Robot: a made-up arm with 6 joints.
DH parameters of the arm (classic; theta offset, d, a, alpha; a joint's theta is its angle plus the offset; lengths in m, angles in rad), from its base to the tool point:
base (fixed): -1.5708 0.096 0 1.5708
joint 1: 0 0.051 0.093 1.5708
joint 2: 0 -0.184 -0.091 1.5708
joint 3: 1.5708 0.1 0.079 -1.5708
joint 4: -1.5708 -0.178 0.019 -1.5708
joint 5: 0 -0.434 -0.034 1.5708
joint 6: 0 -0.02 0.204 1.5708
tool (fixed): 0 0.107 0 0
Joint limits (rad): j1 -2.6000..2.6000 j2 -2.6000..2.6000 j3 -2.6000..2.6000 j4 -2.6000..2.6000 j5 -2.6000..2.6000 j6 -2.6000..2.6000
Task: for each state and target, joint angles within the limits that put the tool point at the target. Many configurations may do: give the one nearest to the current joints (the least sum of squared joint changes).
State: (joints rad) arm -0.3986 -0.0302 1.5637 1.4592 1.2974 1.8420
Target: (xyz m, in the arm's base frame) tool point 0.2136 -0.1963 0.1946
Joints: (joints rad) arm -0.1546 0.3761 1.3092 1.1009 1.2210 2.4297
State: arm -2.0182 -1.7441 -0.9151 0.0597 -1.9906 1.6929
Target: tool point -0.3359 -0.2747 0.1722
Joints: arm -1.5645 -1.6957 -1.2522 0.3497 -1.8178 1.1679
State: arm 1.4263 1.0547 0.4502 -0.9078 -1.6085 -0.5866
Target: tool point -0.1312 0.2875 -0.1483
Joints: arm 1.3320 1.1847 0.4940 -1.3359 -1.7847 0.1316
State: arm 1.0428 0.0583 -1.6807 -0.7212 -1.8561 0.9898
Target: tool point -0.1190 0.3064 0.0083
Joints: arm 1.0022 0.0767 -1.4181 -0.5440 -1.7905 0.7664
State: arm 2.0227 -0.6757 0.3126 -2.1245 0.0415 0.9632
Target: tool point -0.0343 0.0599 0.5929
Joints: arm 1.6856 -1.1778 0.0475 -2.1749 0.3880 0.4666
